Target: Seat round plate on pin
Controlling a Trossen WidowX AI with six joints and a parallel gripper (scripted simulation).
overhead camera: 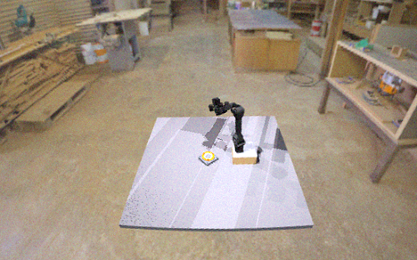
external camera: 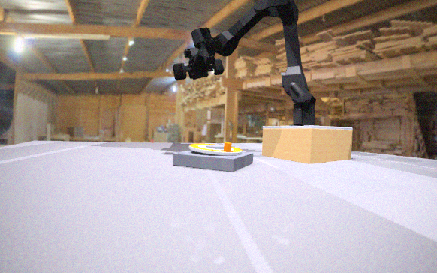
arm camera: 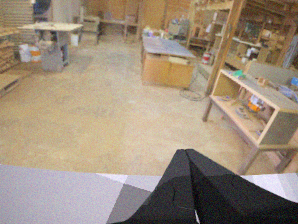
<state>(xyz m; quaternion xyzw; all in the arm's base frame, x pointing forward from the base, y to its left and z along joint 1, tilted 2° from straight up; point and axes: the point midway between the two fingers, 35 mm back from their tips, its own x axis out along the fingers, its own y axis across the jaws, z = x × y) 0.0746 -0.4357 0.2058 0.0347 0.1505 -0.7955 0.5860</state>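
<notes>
The grey square base lies 190 mm ahead of my gripper tip, 430 mm to the left of it and 250 mm below it.
</notes>
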